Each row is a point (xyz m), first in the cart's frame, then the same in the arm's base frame.
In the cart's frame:
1: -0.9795 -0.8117 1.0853
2: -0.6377 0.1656 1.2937
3: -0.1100 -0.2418 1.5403
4: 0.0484 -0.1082 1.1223
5: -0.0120 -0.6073 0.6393
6: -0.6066 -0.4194 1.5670
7: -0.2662 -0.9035 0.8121
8: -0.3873 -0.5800 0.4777
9: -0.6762 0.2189 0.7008
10: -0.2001 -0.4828 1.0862
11: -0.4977 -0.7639 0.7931
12: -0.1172 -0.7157 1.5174
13: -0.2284 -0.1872 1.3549
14: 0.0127 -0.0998 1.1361
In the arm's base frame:
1: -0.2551 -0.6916 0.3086
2: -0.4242 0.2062 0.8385
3: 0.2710 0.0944 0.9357
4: 0.2633 0.4064 0.5889
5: 0.3796 0.1182 -0.0352
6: -0.0537 -0.3203 0.8973
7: 0.3454 -0.3030 0.0252
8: 0.0204 -0.0144 -0.1804
9: -0.5884 0.3996 0.2986
10: 0.2367 -0.0134 0.4262
11: 0.0759 -0.3108 0.0531
12: 0.5006 -0.2786 0.7533
13: 0.1107 0.1280 0.7791
14: 0.2314 0.3899 0.6045

